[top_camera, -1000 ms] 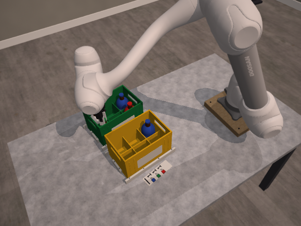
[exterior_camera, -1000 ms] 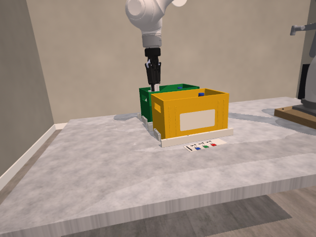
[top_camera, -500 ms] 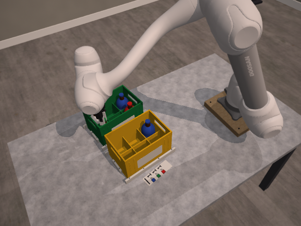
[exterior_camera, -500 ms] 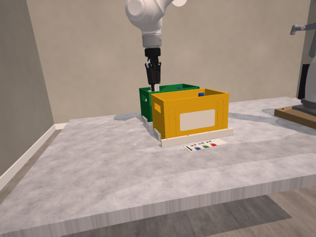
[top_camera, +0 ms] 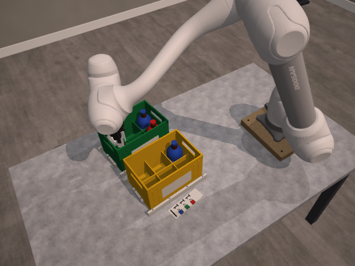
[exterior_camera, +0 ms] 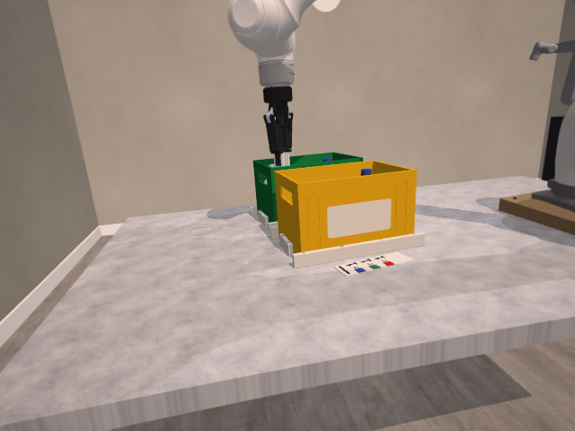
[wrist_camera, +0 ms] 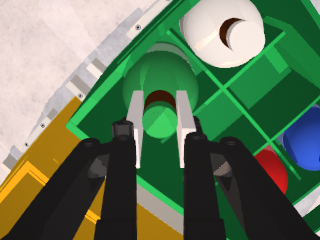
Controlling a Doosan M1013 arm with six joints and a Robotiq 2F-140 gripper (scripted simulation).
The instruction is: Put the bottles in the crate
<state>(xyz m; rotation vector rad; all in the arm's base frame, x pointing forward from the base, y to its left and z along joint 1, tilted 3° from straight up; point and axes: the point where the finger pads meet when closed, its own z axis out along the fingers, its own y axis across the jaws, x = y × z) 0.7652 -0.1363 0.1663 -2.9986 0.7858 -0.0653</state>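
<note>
My gripper is now 8 cm above the green bottle. Round my hand: green crate: 7 cm behind, 7 cm to the right, 9 cm below; red-capped bottle: 17 cm behind, 5 cm to the right, 8 cm below; white bottle: 2 cm ahead, 8 cm to the right, 8 cm below.
</note>
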